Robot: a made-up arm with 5 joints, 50 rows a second.
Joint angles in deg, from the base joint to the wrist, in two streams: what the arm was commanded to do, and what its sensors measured. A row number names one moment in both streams.
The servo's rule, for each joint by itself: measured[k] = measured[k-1] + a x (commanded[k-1-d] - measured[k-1]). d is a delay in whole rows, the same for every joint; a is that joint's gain. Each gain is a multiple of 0.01, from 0.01 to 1. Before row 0 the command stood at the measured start. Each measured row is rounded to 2 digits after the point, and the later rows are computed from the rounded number. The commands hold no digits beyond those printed.
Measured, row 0: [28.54, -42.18, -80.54, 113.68, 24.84]
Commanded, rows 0 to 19: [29.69, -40.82, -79.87, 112.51, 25.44]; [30.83, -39.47, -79.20, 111.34, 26.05]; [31.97, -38.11, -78.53, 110.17, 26.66]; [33.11, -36.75, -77.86, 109.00, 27.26]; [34.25, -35.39, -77.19, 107.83, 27.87]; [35.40, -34.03, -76.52, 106.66, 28.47]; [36.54, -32.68, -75.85, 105.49, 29.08]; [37.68, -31.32, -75.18, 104.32, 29.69]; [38.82, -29.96, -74.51, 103.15, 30.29]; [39.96, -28.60, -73.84, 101.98, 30.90]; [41.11, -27.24, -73.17, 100.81, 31.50]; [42.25, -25.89, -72.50, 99.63, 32.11]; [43.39, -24.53, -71.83, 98.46, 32.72]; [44.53, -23.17, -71.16, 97.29, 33.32]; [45.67, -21.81, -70.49, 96.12, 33.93]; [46.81, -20.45, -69.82, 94.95, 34.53]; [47.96, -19.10, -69.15, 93.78, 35.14]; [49.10, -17.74, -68.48, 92.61, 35.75]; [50.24, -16.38, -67.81, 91.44, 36.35]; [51.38, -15.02, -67.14, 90.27, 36.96]
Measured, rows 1 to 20: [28.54, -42.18, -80.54, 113.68, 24.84]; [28.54, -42.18, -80.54, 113.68, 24.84]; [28.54, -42.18, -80.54, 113.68, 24.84]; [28.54, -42.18, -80.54, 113.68, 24.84]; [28.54, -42.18, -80.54, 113.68, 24.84]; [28.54, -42.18, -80.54, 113.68, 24.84]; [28.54, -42.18, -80.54, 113.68, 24.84]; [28.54, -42.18, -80.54, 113.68, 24.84]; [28.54, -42.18, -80.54, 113.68, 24.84]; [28.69, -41.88, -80.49, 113.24, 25.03]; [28.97, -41.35, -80.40, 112.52, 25.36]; [29.36, -40.64, -80.27, 111.63, 25.78]; [29.85, -39.78, -80.10, 110.63, 26.25]; [30.42, -38.81, -79.90, 109.57, 26.77]; [31.07, -37.76, -79.66, 108.46, 27.31]; [31.78, -36.64, -79.39, 107.33, 27.88]; [32.55, -35.47, -79.10, 106.19, 28.46]; [33.37, -34.26, -78.78, 105.03, 29.05]; [34.23, -33.01, -78.43, 103.87, 29.64]; [35.12, -31.74, -78.06, 102.71, 30.24]
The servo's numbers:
d 9
a 0.13 0.22 0.07 0.38 0.32

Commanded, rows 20 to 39: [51.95, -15.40, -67.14, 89.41, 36.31]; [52.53, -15.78, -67.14, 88.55, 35.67]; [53.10, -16.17, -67.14, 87.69, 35.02]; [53.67, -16.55, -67.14, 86.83, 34.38]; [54.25, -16.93, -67.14, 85.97, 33.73]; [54.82, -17.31, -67.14, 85.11, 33.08]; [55.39, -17.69, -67.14, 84.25, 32.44]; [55.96, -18.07, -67.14, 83.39, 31.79]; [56.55, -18.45, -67.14, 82.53, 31.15]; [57.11, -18.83, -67.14, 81.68, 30.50]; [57.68, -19.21, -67.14, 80.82, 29.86]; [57.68, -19.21, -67.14, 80.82, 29.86]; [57.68, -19.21, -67.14, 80.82, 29.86]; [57.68, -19.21, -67.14, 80.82, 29.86]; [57.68, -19.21, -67.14, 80.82, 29.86]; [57.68, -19.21, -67.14, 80.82, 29.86]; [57.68, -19.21, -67.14, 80.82, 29.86]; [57.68, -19.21, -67.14, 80.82, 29.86]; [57.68, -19.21, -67.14, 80.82, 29.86]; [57.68, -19.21, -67.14, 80.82, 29.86]
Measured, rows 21 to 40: [36.05, -30.45, -77.67, 101.54, 30.84]; [37.00, -29.15, -77.26, 100.37, 31.44]; [37.98, -27.83, -76.83, 99.20, 32.04]; [38.98, -26.51, -76.39, 98.03, 32.64]; [40.00, -25.18, -75.93, 96.86, 33.24]; [41.03, -23.84, -75.46, 95.69, 33.85]; [42.08, -22.50, -74.97, 94.52, 34.46]; [43.14, -21.15, -74.47, 93.35, 35.06]; [44.21, -19.80, -73.96, 92.18, 35.67]; [45.22, -18.83, -73.48, 91.13, 35.87]; [46.17, -18.16, -73.04, 90.15, 35.81]; [47.07, -17.72, -72.63, 89.22, 35.56]; [47.93, -17.46, -72.25, 88.31, 35.18]; [48.75, -17.34, -71.89, 87.42, 34.72]; [49.54, -17.33, -71.56, 86.54, 34.20]; [50.30, -17.41, -71.25, 85.67, 33.64]; [51.04, -17.56, -70.96, 84.80, 33.05]; [51.76, -17.76, -70.69, 83.94, 32.44]; [52.46, -18.00, -70.44, 83.08, 31.82]; [53.14, -18.27, -70.21, 82.22, 31.19]
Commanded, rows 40 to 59: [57.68, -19.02, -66.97, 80.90, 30.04]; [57.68, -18.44, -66.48, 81.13, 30.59]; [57.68, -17.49, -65.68, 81.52, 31.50]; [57.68, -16.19, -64.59, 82.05, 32.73]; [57.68, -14.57, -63.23, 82.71, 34.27]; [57.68, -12.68, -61.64, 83.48, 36.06]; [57.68, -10.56, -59.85, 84.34, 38.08]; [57.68, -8.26, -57.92, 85.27, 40.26]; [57.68, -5.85, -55.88, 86.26, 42.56]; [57.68, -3.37, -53.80, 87.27, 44.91]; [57.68, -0.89, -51.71, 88.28, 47.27]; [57.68, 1.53, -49.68, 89.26, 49.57]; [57.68, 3.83, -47.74, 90.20, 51.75]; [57.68, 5.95, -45.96, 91.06, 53.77]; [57.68, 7.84, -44.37, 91.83, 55.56]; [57.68, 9.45, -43.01, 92.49, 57.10]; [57.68, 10.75, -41.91, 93.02, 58.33]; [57.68, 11.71, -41.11, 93.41, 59.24]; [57.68, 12.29, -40.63, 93.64, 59.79]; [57.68, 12.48, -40.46, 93.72, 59.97]
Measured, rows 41 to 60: [53.73, -18.48, -70.00, 81.69, 30.76]; [54.24, -18.64, -69.80, 81.36, 30.47]; [54.69, -18.77, -69.61, 81.15, 30.27]; [55.08, -18.87, -69.44, 81.02, 30.14]; [55.42, -18.94, -69.28, 80.94, 30.05]; [55.71, -19.00, -69.13, 80.89, 29.99]; [55.97, -19.05, -68.99, 80.86, 29.95]; [56.19, -19.09, -68.86, 80.84, 29.92]; [56.38, -19.12, -68.74, 80.83, 29.90]; [56.55, -19.10, -68.62, 80.86, 29.94]; [56.70, -18.95, -68.47, 80.96, 30.15]; [56.83, -18.63, -68.27, 81.17, 30.58]; [56.94, -18.09, -68.01, 81.50, 31.27]; [57.04, -17.32, -67.68, 81.96, 32.23]; [57.12, -16.30, -67.26, 82.54, 33.46]; [57.19, -15.04, -66.74, 83.22, 34.94]; [57.25, -13.55, -66.12, 84.00, 36.64]; [57.31, -11.86, -65.40, 84.86, 38.53]; [57.36, -9.99, -64.59, 85.78, 40.57]; [57.40, -7.99, -63.69, 86.73, 42.71]
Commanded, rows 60 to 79: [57.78, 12.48, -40.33, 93.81, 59.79]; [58.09, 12.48, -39.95, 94.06, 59.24]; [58.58, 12.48, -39.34, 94.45, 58.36]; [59.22, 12.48, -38.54, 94.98, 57.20]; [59.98, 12.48, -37.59, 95.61, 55.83]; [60.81, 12.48, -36.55, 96.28, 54.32]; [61.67, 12.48, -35.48, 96.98, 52.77]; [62.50, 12.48, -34.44, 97.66, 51.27]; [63.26, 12.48, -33.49, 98.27, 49.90]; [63.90, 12.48, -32.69, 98.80, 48.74]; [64.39, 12.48, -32.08, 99.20, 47.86]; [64.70, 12.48, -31.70, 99.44, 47.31]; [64.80, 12.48, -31.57, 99.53, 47.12]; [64.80, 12.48, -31.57, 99.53, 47.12]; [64.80, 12.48, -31.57, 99.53, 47.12]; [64.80, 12.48, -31.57, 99.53, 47.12]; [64.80, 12.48, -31.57, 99.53, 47.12]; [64.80, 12.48, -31.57, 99.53, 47.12]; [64.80, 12.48, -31.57, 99.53, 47.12]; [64.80, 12.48, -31.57, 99.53, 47.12]
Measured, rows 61 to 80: [57.44, -5.90, -62.71, 87.69, 44.91]; [57.47, -3.76, -61.66, 88.64, 47.10]; [57.50, -1.62, -60.56, 89.56, 49.23]; [57.52, 0.46, -59.43, 90.42, 51.26]; [57.54, 2.44, -58.28, 91.21, 53.13]; [57.56, 4.27, -57.13, 91.90, 54.79]; [57.58, 5.91, -56.01, 92.47, 56.21]; [57.59, 7.31, -54.93, 92.91, 57.36]; [57.60, 8.45, -53.92, 93.22, 58.20]; [57.62, 9.34, -52.97, 93.44, 58.71]; [57.68, 10.03, -52.06, 93.68, 58.88]; [57.80, 10.57, -51.17, 93.97, 58.71]; [57.98, 10.99, -50.29, 94.35, 58.23]; [58.24, 11.32, -49.40, 94.83, 57.46]; [58.57, 11.58, -48.50, 95.38, 56.46]; [58.97, 11.78, -47.59, 95.99, 55.28]; [59.43, 11.93, -46.67, 96.62, 54.00]; [59.93, 12.05, -45.75, 97.25, 52.69]; [60.45, 12.14, -44.84, 97.84, 51.43]; [60.96, 12.21, -43.95, 98.36, 50.29]
